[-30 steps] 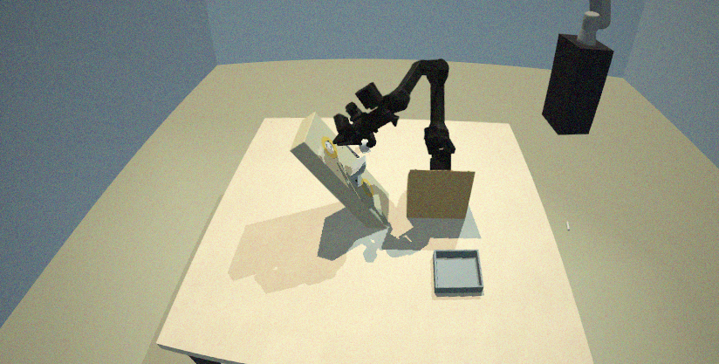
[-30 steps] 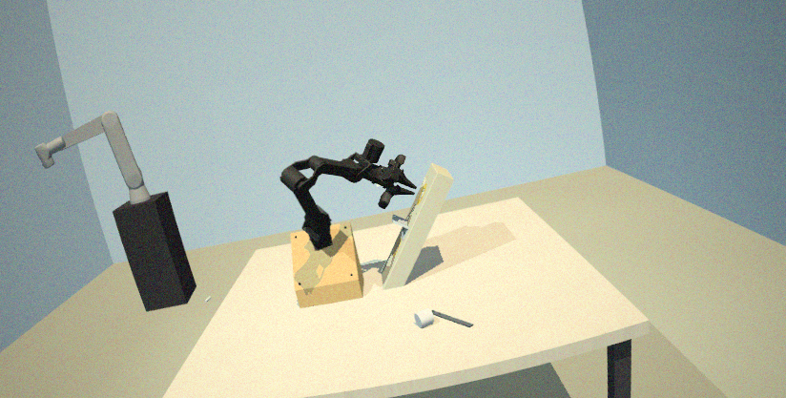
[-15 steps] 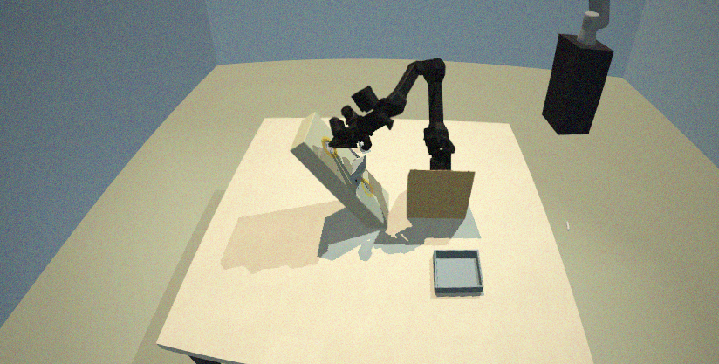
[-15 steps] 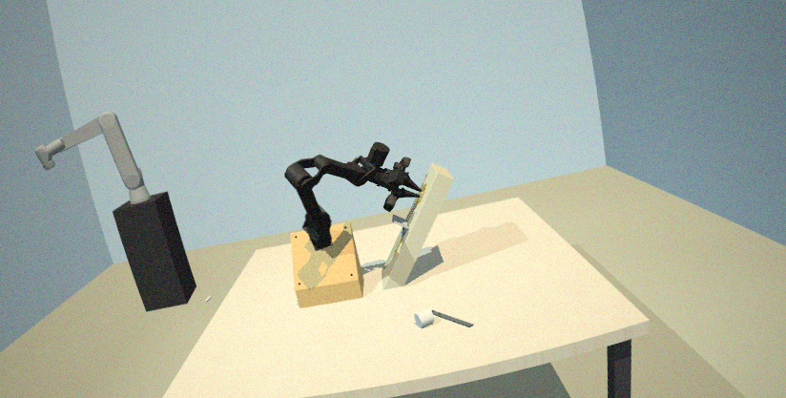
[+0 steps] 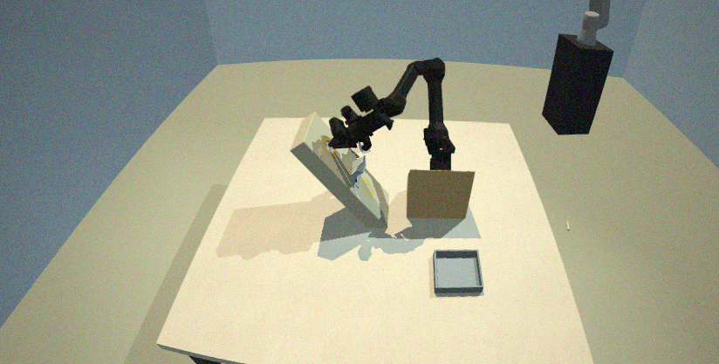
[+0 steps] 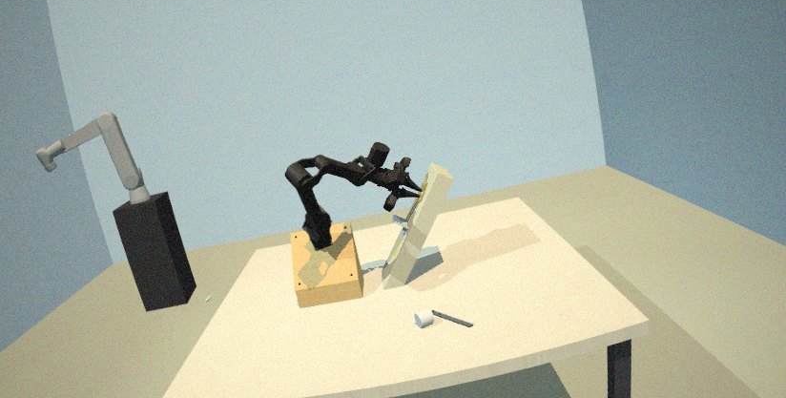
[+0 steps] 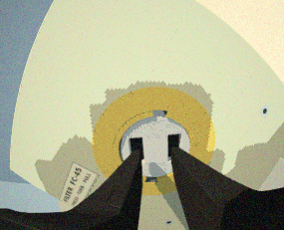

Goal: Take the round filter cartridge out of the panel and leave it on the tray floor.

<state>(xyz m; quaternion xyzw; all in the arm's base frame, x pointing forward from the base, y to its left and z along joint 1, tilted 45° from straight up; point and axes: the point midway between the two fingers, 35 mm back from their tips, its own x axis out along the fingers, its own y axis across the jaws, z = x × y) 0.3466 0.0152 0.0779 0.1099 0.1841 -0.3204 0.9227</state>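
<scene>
The round white filter cartridge lies 2 cm ahead of my gripper tip and 1 cm below it. The rest, counted from my gripper tip: small white cylinder 12 cm behind, 37 cm to the right, 26 cm below; then grey-blue tray 38 cm behind, 34 cm to the left, 27 cm below.
</scene>
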